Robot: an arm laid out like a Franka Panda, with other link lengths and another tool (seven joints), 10 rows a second.
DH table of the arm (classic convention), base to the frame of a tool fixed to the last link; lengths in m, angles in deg. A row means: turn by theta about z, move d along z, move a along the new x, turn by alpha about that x. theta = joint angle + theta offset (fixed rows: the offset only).
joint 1: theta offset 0, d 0.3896, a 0, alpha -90
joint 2: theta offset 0, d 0, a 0, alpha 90
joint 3: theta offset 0, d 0.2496, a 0.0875, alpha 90
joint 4: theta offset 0, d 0, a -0.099, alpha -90
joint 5: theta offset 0, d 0.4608, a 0, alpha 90
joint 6: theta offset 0, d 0, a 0.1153, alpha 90
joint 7: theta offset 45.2, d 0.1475, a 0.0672, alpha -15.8
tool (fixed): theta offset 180, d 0.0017, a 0, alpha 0
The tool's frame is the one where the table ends.
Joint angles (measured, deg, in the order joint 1, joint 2, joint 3, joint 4, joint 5, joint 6, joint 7), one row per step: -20.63 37.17 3.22 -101.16 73.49 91.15 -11.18; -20.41 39.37 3.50 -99.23 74.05 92.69 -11.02; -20.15 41.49 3.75 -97.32 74.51 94.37 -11.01; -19.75 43.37 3.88 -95.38 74.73 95.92 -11.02; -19.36 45.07 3.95 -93.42 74.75 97.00 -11.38; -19.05 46.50 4.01 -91.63 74.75 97.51 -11.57; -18.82 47.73 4.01 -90.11 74.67 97.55 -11.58; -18.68 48.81 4.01 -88.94 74.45 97.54 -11.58; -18.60 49.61 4.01 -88.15 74.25 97.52 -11.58
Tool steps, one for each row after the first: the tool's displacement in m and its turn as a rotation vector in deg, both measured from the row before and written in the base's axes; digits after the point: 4 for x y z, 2 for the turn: 0.0071 0.0001 -0.0112 -0.45 0.18 -1.07; 0.0071 -0.0004 -0.0110 -0.67 0.02 -1.06; 0.0076 -0.0004 -0.0084 -0.89 -0.18 -0.76; 0.0078 -0.0002 -0.0059 -0.82 -0.65 -0.29; 0.0069 0.0008 -0.0034 -0.41 -0.57 -0.03; 0.0047 0.0011 -0.0029 -0.11 -0.29 0.19; 0.0024 0.0007 -0.0041 -0.11 -0.07 0.25; 0.0010 0.0004 -0.0037 -0.08 0.03 0.20
